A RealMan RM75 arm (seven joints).
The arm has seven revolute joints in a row. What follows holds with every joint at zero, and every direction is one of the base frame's.
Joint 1 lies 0.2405 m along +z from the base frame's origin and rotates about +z.
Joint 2 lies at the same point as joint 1 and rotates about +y.
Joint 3 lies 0.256 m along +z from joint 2 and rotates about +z.
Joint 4 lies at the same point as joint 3 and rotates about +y.
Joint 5 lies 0.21 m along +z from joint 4 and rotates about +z.
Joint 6 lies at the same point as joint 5 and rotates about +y.
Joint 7 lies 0.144 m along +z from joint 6 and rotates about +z.
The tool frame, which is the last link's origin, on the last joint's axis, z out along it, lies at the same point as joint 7; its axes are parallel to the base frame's.
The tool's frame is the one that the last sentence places.
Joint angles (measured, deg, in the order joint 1, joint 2, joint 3, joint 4, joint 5, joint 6, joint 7), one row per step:
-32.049 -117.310 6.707 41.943 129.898 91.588 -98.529
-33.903 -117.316 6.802 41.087 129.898 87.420 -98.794
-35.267 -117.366 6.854 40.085 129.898 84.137 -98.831
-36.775 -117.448 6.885 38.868 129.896 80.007 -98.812
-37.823 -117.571 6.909 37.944 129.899 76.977 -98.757
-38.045 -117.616 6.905 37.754 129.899 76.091 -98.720
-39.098 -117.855 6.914 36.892 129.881 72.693 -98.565
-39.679 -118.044 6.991 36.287 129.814 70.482 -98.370
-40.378 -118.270 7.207 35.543 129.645 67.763 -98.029
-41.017 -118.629 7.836 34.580 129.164 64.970 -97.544
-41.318 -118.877 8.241 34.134 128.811 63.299 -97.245
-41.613 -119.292 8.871 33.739 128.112 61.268 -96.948
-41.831 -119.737 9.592 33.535 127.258 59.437 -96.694
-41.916 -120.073 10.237 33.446 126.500 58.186 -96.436
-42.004 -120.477 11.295 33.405 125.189 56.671 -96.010
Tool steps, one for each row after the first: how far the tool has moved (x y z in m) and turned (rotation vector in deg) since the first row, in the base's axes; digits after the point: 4 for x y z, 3 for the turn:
0.0034 0.0156 -0.0010 1.734 1.132 1.182
0.0060 0.0268 -0.0033 2.937 1.818 2.144
0.0081 0.0394 -0.0061 4.482 2.732 3.541
0.0096 0.0479 -0.0087 5.539 3.373 4.609
0.0095 0.0500 -0.0092 5.904 3.625 4.989
0.0107 0.0585 -0.0121 7.159 4.453 6.244
0.0111 0.0633 -0.0145 7.915 5.020 7.071
0.0117 0.0691 -0.0174 8.833 5.816 7.974
0.0133 0.0744 -0.0227 9.493 6.542 8.701
0.0138 0.0771 -0.0255 9.970 7.030 9.187
0.0147 0.0802 -0.0290 10.640 7.472 9.815
0.0158 0.0829 -0.0319 11.342 7.826 10.352
0.0167 0.0846 -0.0340 11.861 8.092 10.651
0.0185 0.0870 -0.0360 12.636 8.381 10.819

